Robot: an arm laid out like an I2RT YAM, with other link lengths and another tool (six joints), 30 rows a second.
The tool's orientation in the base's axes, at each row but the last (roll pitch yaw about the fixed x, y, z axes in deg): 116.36, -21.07, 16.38; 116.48, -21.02, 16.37; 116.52, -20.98, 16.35; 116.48, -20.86, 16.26; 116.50, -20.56, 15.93; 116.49, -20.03, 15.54; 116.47, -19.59, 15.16; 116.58, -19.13, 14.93; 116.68, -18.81, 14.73; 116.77, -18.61, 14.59; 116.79, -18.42, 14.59
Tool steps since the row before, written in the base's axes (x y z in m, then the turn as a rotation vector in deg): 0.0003, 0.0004, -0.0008, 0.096, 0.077, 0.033; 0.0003, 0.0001, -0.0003, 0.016, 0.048, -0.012; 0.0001, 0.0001, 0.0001, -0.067, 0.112, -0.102; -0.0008, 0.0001, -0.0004, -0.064, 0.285, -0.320; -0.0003, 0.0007, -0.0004, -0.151, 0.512, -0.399; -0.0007, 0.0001, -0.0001, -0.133, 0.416, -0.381; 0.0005, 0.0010, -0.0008, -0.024, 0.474, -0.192; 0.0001, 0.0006, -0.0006, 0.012, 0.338, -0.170; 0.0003, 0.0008, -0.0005, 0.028, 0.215, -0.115; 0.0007, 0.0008, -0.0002, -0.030, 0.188, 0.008; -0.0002, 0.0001, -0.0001, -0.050, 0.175, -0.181
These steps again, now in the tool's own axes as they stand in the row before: 0.0001, -0.0009, 0.0001, 0.118, -0.030, -0.037; 0.0002, -0.0004, 0.0002, 0.023, -0.038, -0.028; 0.0002, 0.0000, -0.0001, -0.067, -0.131, -0.076; -0.0008, -0.0002, -0.0002, -0.097, -0.403, -0.125; -0.0002, -0.0006, -0.0005, -0.145, -0.571, -0.312; -0.0006, 0.0000, -0.0003, -0.146, -0.510, -0.233; 0.0004, -0.0013, -0.0003, 0.031, -0.399, -0.319; 0.0000, -0.0008, -0.0002, 0.038, -0.317, -0.203; 0.0003, -0.0009, -0.0003, 0.040, -0.211, -0.119; 0.0008, -0.0007, -0.0003, 0.020, -0.084, -0.170; -0.0002, -0.0001, -0.0001, -0.061, -0.234, -0.086
